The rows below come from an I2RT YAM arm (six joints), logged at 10 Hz.
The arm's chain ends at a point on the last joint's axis. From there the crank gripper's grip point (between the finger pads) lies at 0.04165 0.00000 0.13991 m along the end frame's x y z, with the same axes.
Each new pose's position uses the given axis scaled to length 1; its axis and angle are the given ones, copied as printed.
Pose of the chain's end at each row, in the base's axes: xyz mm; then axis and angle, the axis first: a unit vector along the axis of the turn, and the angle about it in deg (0 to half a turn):
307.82 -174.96 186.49 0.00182 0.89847 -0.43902 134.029
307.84 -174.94 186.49 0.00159 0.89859 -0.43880 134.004
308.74 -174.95 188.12 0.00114 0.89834 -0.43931 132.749
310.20 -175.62 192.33 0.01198 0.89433 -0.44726 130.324
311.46 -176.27 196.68 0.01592 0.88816 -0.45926 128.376
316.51 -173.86 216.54 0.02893 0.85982 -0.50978 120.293
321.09 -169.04 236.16 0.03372 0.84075 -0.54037 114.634
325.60 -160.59 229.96 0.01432 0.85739 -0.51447 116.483
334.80 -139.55 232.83 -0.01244 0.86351 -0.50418 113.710
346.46 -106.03 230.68 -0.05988 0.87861 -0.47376 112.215
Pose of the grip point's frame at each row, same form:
369.06 -281.72 108.00 0.00182 0.89847 -0.43902 134.029
369.17 -281.64 107.98 0.00159 0.89859 -0.43880 134.004
372.65 -281.13 110.97 0.00114 0.89834 -0.43931 132.749
377.42 -282.54 119.13 0.01198 0.89433 -0.44726 130.324
381.38 -284.56 128.16 0.01592 0.88816 -0.45926 128.376
396.32 -286.39 168.82 0.02893 0.85982 -0.50978 120.293
407.11 -282.17 202.82 0.03372 0.84075 -0.54037 114.634
412.92 -270.06 188.71 0.01432 0.85739 -0.51447 116.483
429.91 -243.22 193.87 -0.01244 0.86351 -0.50418 113.710
450.19 -199.82 188.81 -0.05988 0.87861 -0.47376 112.215

